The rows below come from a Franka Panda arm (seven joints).
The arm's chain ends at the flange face. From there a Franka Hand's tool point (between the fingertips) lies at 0.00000 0.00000 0.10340 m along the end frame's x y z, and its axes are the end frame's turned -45 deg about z.
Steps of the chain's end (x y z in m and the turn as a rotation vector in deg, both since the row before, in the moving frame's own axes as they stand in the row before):
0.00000, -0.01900, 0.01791, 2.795, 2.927, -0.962
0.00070, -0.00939, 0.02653, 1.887, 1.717, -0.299
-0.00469, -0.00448, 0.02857, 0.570, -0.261, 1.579
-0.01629, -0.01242, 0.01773, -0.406, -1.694, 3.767
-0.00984, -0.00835, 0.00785, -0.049, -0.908, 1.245
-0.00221, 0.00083, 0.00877, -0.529, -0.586, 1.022
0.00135, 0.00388, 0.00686, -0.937, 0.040, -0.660
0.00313, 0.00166, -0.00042, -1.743, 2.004, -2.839
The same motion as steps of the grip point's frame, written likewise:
0.02073, -0.01333, 0.01765, -0.093, 4.046, -0.962
0.01173, -0.00637, 0.02643, 0.120, 2.548, -0.299
0.00026, -0.00754, 0.02856, 0.588, 0.218, 1.579
-0.00536, -0.02203, 0.01768, 0.911, -1.485, 3.767
-0.00226, -0.01397, 0.00784, 0.607, -0.677, 1.245
-0.00357, -0.00106, 0.00876, 0.040, -0.788, 1.022
-0.00293, 0.00495, 0.00685, -0.691, -0.634, -0.660
0.00149, 0.00816, -0.00053, -2.650, 0.185, -2.839

